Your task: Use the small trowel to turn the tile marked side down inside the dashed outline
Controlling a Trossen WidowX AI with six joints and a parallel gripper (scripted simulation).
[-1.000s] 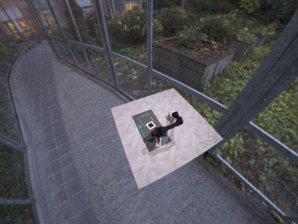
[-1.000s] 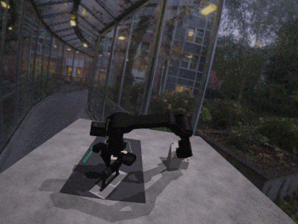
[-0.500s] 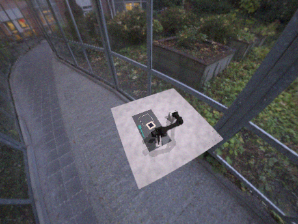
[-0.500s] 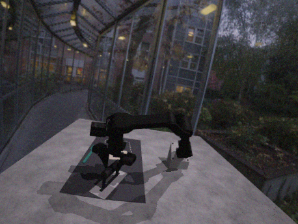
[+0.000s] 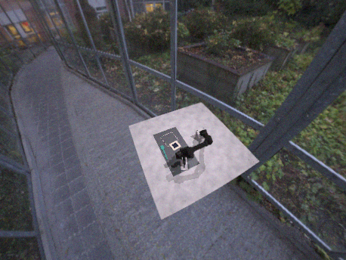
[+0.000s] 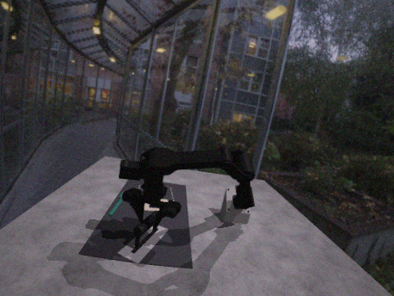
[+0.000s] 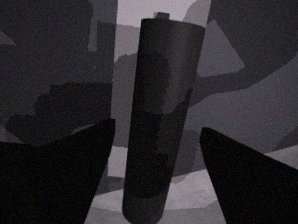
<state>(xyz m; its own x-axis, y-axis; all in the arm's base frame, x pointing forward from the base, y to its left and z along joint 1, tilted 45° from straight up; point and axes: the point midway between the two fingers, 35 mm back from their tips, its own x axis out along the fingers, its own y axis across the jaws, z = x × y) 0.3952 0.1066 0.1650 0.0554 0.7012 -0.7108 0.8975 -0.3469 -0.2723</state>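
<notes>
My gripper tip is now 22 cm to the left of the dark mat and 9 cm above it. Also, from my gripper tip: cream tile 25 cm to the right, 6 cm below, 2 cm behind; then green trowel 25 cm to the right, 14 cm ahead, 6 cm below.
</notes>
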